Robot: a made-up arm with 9 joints. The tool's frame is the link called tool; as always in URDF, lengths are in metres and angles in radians. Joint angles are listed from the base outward. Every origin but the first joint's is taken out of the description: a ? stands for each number. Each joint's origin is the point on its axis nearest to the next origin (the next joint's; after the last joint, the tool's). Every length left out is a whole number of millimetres.
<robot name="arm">
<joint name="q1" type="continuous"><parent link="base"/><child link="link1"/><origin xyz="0.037 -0.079 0.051" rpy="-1.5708 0 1.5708"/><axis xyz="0 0 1"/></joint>
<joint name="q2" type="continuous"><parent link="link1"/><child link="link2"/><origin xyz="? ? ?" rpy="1.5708 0 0"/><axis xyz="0 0 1"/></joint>
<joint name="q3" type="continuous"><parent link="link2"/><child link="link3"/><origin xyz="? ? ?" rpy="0 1.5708 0"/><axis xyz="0 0 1"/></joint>
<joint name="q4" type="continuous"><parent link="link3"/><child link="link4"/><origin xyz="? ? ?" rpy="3.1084 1.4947 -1.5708"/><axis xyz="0 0 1"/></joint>
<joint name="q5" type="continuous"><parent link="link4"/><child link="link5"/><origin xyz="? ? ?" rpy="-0.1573 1.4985 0"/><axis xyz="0 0 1"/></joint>
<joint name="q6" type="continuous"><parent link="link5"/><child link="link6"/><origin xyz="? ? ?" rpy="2.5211 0.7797 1.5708"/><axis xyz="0 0 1"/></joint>
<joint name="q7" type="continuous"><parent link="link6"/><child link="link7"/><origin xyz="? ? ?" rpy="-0.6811 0.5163 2.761"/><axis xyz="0 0 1"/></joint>
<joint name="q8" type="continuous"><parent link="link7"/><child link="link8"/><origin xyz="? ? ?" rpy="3.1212 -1.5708 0"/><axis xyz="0 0 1"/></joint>
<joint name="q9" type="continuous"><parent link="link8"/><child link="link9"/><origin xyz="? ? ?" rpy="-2.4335 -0.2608 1.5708"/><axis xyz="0 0 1"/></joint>
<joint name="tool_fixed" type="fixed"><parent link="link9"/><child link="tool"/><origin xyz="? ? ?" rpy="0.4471 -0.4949 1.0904"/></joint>
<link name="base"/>
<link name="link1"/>
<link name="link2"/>
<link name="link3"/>
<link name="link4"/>
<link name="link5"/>
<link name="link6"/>
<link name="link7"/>
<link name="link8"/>
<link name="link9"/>
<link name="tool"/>
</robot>
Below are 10 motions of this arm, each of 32 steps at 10 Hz.
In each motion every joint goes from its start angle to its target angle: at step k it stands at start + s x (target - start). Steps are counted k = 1, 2, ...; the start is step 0. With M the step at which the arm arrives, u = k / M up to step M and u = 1 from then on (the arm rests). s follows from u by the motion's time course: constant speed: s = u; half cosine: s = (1 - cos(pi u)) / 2; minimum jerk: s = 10 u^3 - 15 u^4 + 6 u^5.
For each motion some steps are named. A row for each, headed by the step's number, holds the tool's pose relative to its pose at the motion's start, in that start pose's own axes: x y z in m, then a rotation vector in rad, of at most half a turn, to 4 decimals.
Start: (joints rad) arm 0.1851 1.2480 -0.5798 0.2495 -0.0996 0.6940 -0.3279 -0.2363 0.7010
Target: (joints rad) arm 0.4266 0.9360 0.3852 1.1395 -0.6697 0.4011 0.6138 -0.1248 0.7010
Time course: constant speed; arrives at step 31
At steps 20, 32:
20: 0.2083 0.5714 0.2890 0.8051 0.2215 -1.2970
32: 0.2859 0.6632 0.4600 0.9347 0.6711 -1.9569

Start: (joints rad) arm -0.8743 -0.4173 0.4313 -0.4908 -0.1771 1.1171 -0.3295 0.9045 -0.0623
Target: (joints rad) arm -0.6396 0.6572 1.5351 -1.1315 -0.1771 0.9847 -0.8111 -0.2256 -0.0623
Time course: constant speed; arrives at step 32
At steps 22, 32:
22: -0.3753 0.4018 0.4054 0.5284 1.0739 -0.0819
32: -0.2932 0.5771 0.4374 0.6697 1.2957 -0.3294

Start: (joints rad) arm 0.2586 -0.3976 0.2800 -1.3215 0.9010 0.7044 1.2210 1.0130 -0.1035
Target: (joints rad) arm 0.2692 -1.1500 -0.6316 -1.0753 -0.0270 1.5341 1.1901 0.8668 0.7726
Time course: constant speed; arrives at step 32
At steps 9, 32:
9: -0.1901 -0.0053 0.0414 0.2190 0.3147 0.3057
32: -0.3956 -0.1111 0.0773 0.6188 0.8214 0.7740

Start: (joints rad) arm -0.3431 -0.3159 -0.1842 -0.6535 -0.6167 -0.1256 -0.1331 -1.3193 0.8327
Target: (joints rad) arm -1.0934 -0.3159 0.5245 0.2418 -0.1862 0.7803 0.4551 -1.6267 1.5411
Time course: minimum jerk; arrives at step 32
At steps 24, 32:
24: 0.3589 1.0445 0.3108 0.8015 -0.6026 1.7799
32: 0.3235 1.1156 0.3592 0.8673 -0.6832 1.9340

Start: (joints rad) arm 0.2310 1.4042 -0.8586 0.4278 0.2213 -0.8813 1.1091 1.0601 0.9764
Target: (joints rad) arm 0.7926 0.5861 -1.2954 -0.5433 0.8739 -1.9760 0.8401 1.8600 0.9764
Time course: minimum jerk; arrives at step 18
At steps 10, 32:
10: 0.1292 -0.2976 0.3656 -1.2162 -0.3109 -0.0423
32: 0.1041 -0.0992 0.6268 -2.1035 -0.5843 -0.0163

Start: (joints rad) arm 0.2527 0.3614 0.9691 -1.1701 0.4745 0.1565 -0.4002 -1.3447 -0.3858
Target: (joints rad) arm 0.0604 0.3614 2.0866 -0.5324 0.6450 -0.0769 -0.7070 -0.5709 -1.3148
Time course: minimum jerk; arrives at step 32
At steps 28, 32:
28: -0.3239 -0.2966 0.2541 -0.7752 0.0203 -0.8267
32: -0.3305 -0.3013 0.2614 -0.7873 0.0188 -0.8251

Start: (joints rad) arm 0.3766 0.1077 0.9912 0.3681 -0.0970 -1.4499 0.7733 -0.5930 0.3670
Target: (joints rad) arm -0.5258 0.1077 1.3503 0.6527 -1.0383 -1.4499 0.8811 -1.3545 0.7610
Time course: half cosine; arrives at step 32
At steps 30, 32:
30: -0.9069 -0.0553 0.1730 0.7538 1.0979 1.0241
32: -0.9135 -0.0612 0.1790 0.7599 1.1124 1.0253

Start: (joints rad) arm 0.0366 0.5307 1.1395 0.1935 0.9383 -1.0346 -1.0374 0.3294 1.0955
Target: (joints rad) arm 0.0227 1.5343 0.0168 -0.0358 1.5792 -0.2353 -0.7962 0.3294 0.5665
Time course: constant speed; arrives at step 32
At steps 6, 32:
6: -0.0209 0.0274 0.0002 0.0051 0.1406 -0.2839
32: -0.3535 -0.1170 0.2302 -1.2212 0.6057 -1.4986

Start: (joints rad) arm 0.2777 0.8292 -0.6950 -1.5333 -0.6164 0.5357 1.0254 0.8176 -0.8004
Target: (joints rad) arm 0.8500 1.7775 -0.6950 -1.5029 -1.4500 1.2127 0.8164 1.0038 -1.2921
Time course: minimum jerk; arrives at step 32
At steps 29, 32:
29: 0.5501 -0.5894 0.8590 -1.5712 0.5604 1.1121
32: 0.5593 -0.5868 0.8619 -1.5788 0.5600 1.1243

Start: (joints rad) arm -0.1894 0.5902 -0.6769 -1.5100 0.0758 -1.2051 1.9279 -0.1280 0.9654
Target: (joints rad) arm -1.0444 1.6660 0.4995 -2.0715 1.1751 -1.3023 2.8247 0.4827 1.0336
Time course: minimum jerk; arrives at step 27
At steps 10, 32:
10: 0.3588 0.0641 0.1970 0.1388 -0.5092 -0.3666
32: 0.3919 -0.2740 0.4574 -0.0340 -0.8843 -1.5338

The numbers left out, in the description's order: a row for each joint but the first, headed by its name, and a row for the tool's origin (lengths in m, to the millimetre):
q2: 0.002 -0.033 0
q3: 0.03 0.068 0
q4: -0.039 0.023 0
q5: -0.186 0.027 0
q6: -0.177 0.011 0
q7: 0.004 -0.017 0
q8: 0.268 0.3 0
q9: 0.592 0.142 0
tool: -0.2 0.166 0

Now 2 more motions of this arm.
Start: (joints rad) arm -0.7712 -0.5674 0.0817 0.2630 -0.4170 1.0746 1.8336 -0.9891 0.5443
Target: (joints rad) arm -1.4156 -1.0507 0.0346 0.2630 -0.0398 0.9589 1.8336 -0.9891 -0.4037
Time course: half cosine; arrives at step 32
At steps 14, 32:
14: -0.0874 0.0857 -0.0929 -0.0988 -0.0404 -0.4747
32: -0.1296 0.1884 -0.2097 -0.2982 -0.1058 -1.1332

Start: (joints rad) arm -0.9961 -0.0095 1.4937 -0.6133 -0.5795 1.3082 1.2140 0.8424 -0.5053
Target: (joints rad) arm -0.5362 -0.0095 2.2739 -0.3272 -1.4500 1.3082 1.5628 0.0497 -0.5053
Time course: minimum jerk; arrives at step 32
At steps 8, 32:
8: -0.1468 -0.0165 0.0484 -0.0767 0.2036 -0.0695
32: -0.6033 0.3459 1.0557 -0.8553 1.7233 -0.8762

